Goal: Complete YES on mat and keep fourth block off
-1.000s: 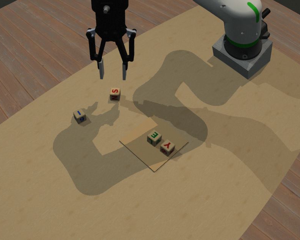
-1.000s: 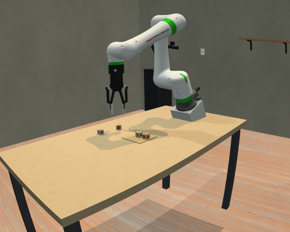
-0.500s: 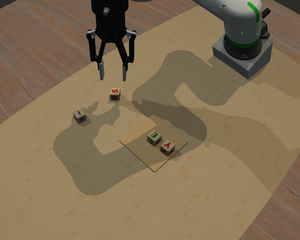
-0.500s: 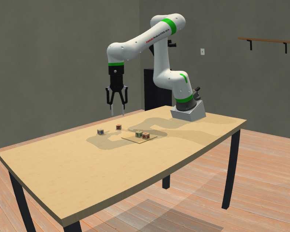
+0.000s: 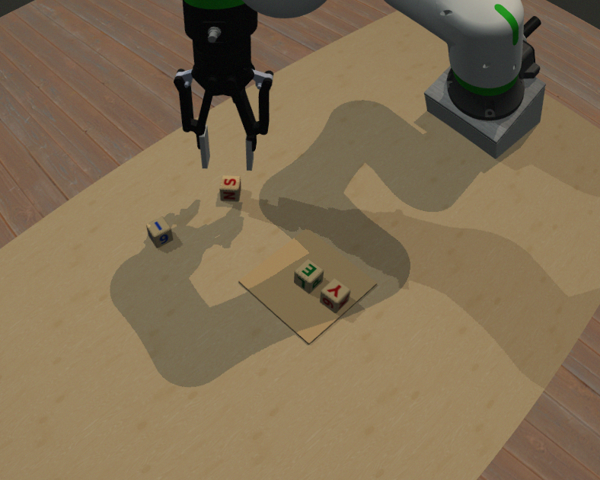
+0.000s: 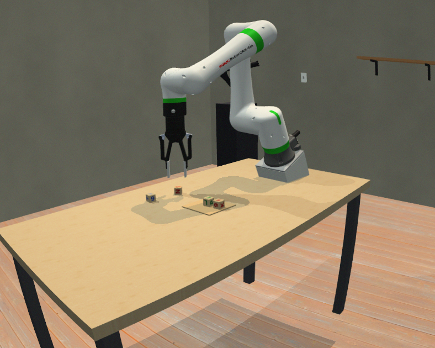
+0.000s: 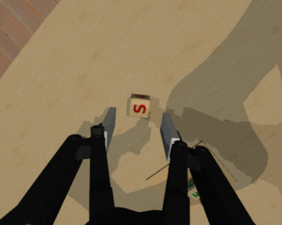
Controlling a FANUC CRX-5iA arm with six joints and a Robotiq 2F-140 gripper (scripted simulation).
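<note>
Right now the S block is 90 mm below my hand. From my hand the other things lie so: mat: 210 mm to the left, 100 mm below, 10 mm ahead; E block: 210 mm to the left, 80 mm below, 10 mm ahead; Y block: 250 mm to the left, 80 mm below.
</note>
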